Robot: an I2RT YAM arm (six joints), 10 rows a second.
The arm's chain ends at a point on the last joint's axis. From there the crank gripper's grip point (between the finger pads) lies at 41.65 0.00 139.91 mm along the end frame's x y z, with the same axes.
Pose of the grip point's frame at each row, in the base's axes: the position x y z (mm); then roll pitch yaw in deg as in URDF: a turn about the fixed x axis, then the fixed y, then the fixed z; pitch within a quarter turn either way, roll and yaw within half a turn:
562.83 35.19 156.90 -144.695 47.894 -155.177
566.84 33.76 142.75 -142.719 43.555 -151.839
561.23 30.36 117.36 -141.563 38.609 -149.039
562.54 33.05 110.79 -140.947 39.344 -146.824
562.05 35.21 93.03 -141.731 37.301 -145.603
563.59 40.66 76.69 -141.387 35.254 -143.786
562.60 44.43 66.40 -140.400 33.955 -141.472
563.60 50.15 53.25 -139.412 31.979 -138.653
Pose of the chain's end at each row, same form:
477.35 84.74 264.36 -144.695 47.894 -155.177
485.83 86.52 252.13 -142.719 43.555 -151.839
485.75 86.51 228.99 -141.563 38.609 -149.039
483.61 86.76 221.22 -140.947 39.344 -146.824
485.51 87.82 205.65 -141.731 37.301 -145.603
488.54 93.92 190.00 -141.387 35.254 -143.786
486.97 98.21 179.08 -140.400 33.955 -141.472
487.74 104.65 165.43 -139.412 31.979 -138.653

